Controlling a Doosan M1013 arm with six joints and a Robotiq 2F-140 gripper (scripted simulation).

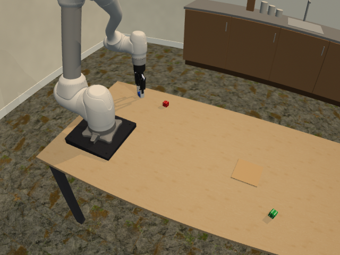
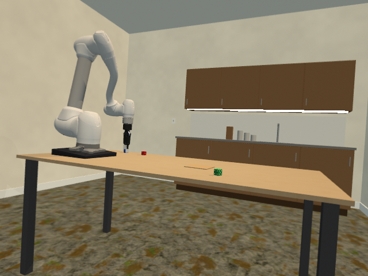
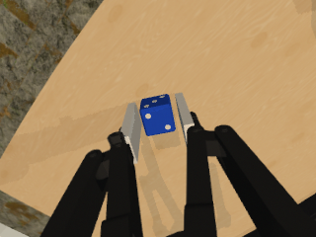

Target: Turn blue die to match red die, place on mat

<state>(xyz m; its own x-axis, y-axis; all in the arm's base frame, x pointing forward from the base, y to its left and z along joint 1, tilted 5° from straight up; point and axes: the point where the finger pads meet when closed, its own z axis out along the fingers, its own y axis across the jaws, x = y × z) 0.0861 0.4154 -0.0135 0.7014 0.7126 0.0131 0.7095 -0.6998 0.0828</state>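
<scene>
Right now my hand is 20 mm above the blue die. The rest, counted from my hand: green die (860 mm ahead, 730 mm to the right, 20 mm below); red die (190 mm ahead, 70 mm to the right, 20 mm below); mat (730 mm ahead, 500 mm to the right, 30 mm below).
</scene>
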